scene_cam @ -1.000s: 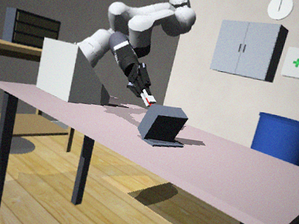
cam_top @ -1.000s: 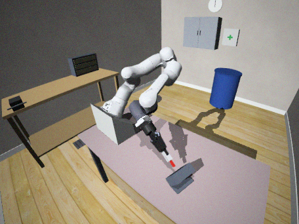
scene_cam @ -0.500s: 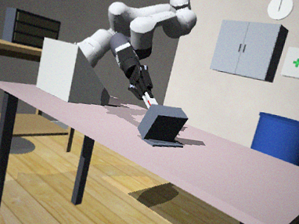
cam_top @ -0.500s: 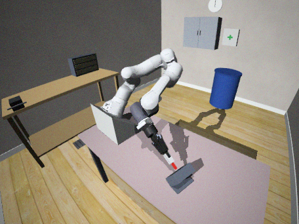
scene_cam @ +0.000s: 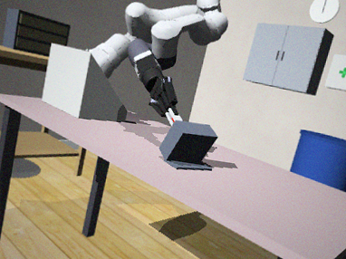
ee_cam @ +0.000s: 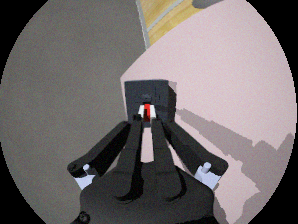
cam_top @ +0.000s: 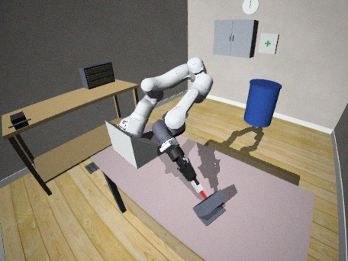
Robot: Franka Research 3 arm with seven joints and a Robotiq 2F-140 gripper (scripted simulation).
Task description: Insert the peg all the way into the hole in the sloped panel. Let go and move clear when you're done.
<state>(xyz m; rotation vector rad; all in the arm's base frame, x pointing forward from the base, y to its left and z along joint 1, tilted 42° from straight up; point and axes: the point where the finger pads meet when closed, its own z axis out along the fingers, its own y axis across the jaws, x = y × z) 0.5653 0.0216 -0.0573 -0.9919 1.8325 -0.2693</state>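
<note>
My gripper is now 3 cm short of the red peg and 2 cm above it.
</note>
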